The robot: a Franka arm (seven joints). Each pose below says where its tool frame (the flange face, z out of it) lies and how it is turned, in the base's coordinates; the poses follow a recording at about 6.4 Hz.
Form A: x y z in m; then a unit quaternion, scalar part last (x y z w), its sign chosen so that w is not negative.
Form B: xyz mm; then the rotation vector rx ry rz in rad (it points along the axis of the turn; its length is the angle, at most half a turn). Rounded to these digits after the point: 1 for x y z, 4 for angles.
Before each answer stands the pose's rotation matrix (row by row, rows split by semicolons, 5 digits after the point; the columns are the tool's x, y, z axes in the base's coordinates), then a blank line. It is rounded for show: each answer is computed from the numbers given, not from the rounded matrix.
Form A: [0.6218 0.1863 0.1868 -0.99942 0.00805 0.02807 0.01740]
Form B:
0.99829 -0.01707 -0.05583; -0.01511 -0.99926 0.03523; -0.05639 -0.03433 -0.99782

[621.8 186.3 186.8 -3.1055 0.0250 0.0872]
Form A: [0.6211 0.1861 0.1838 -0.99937 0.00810 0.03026 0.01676]
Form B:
0.99804 -0.01720 -0.06021; -0.01518 -0.99931 0.03399; -0.06075 -0.03301 -0.99761

[621.1 186.1 183.8 -3.1065 0.0252 0.0941]
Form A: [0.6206 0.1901 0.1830 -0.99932 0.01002 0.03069 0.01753]
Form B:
0.99792 -0.02110 -0.06099; -0.01895 -0.99918 0.03565; -0.06169 -0.03442 -0.99750

[620.6 190.1 183.0 -3.1049 0.0311 0.0954]
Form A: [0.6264 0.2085 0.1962 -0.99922 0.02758 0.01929 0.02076]
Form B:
0.99773 -0.05592 -0.03740; -0.05432 -0.99762 0.04255; -0.03969 -0.04042 -0.99839

[626.4 208.5 196.2 -3.0983 0.0855 0.0598]
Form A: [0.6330 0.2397 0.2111 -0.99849 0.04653 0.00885 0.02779]
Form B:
0.99551 -0.09341 -0.01509; -0.09243 -0.99413 0.05632; -0.02026 -0.05467 -0.99830

[633.0 239.7 211.1 -3.0825 0.1436 0.0273]
